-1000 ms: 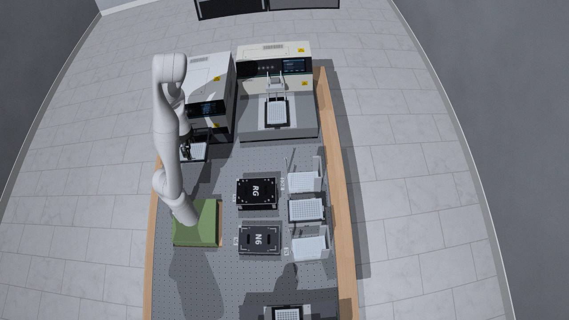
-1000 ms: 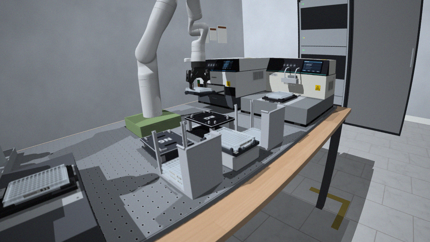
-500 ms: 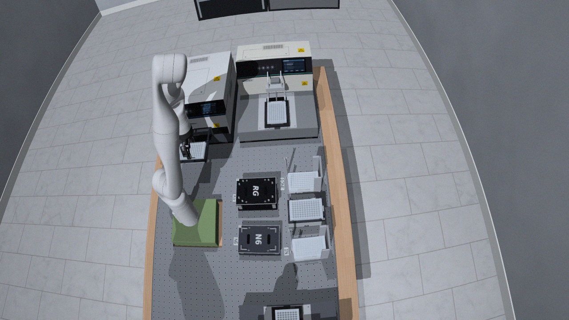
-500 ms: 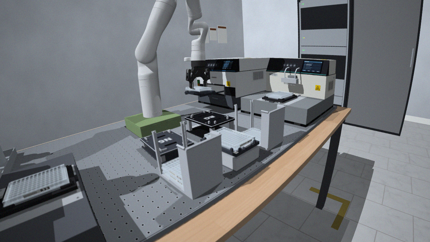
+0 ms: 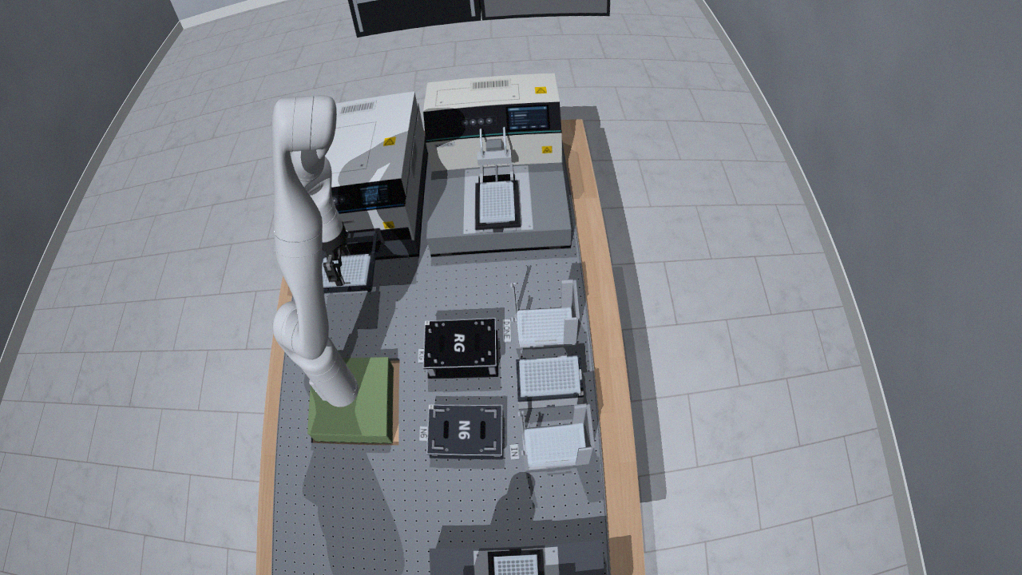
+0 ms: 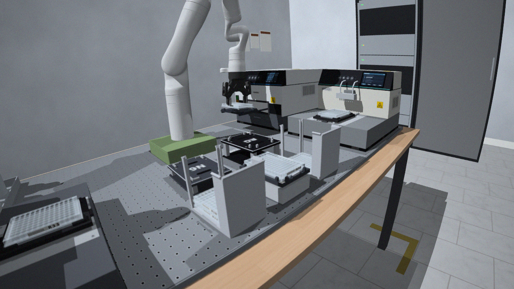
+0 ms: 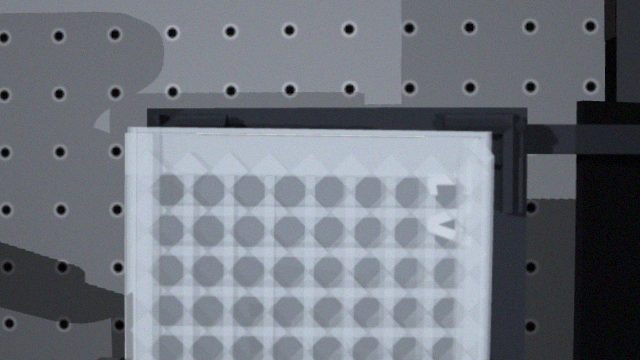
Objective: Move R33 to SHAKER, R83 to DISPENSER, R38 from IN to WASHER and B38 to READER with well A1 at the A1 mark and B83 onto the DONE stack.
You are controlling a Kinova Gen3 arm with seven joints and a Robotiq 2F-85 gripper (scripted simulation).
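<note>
The plate B83 lies 1 cm below my hand. Also, from my hand: RG nest: 28 cm ahead, 17 cm to the right, 8 cm below; then plate R83: 37 cm ahead, 21 cm to the left, 4 cm below; then washer nest: 37 cm ahead, 21 cm to the left, 4 cm below.
</note>
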